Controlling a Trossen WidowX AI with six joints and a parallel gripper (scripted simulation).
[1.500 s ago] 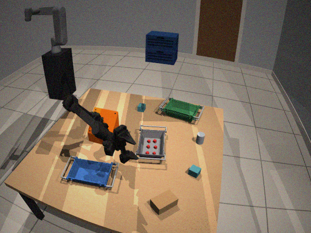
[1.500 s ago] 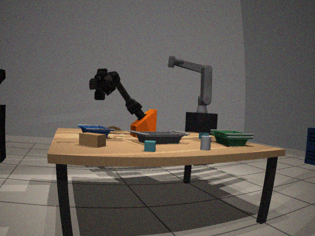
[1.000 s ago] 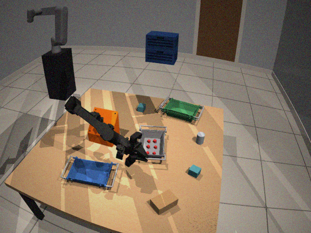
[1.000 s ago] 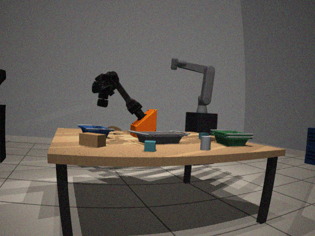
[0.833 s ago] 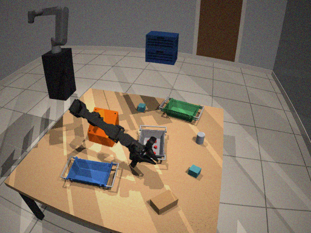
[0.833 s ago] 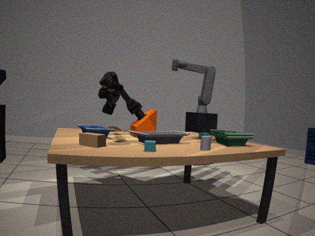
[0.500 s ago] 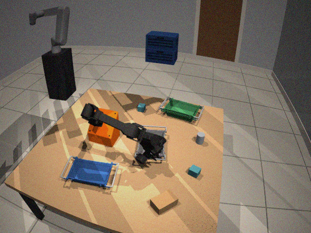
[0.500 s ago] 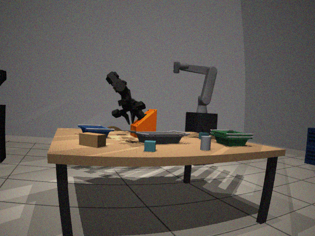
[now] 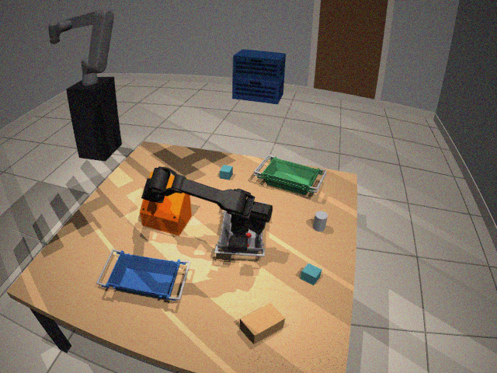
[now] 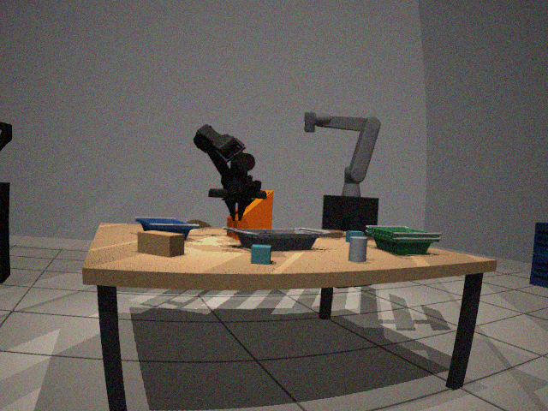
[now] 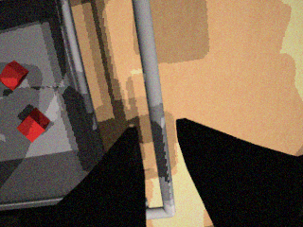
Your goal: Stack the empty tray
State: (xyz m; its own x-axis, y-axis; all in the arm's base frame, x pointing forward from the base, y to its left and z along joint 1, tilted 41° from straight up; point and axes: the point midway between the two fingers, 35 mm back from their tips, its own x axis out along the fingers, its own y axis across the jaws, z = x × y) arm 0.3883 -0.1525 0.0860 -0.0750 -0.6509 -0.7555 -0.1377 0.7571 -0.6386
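Right now the blue tray is 31 cm behind my gripper tip, 19 cm to the right of it and 5 cm below it. Also, from my gripper tip: tan box: 28 cm to the right, 14 cm ahead, 6 cm below; grey cylinder: 29 cm ahead, 28 cm to the left, 6 cm below.
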